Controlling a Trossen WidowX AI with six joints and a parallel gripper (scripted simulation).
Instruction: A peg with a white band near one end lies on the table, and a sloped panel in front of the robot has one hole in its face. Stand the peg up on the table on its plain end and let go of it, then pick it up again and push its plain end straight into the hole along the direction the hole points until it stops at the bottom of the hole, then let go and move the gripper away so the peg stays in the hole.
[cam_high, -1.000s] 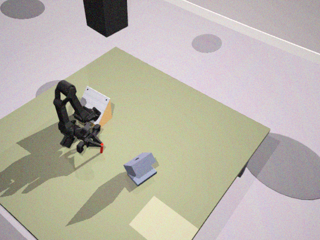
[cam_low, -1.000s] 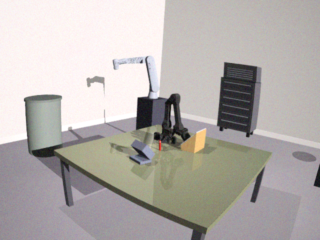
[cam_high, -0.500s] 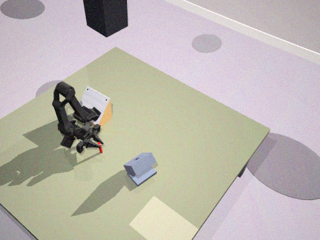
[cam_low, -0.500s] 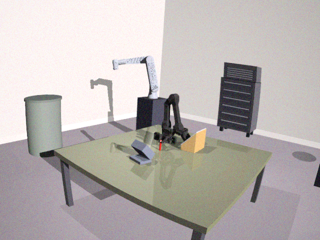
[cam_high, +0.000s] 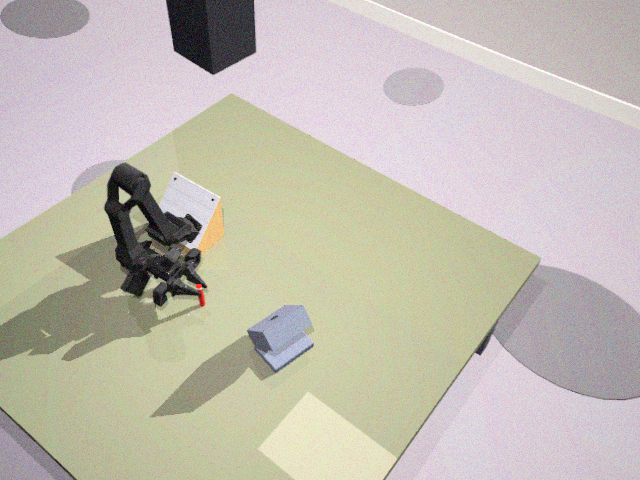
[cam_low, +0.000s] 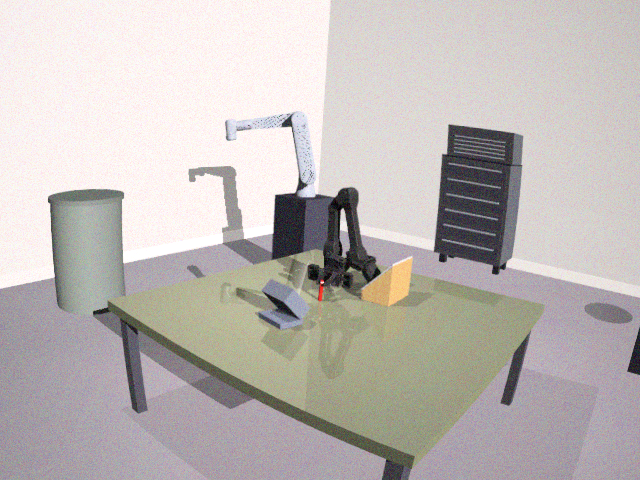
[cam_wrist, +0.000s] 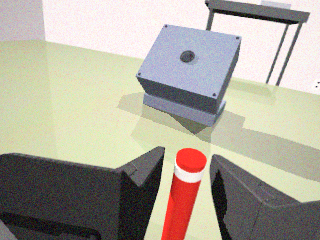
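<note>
The red peg is 1 cm behind my gripper tip and 1 cm below it. Also, from my gripper tip: blue-grey sloped panel 24 cm ahead, 5 cm to the left, 1 cm above.
</note>
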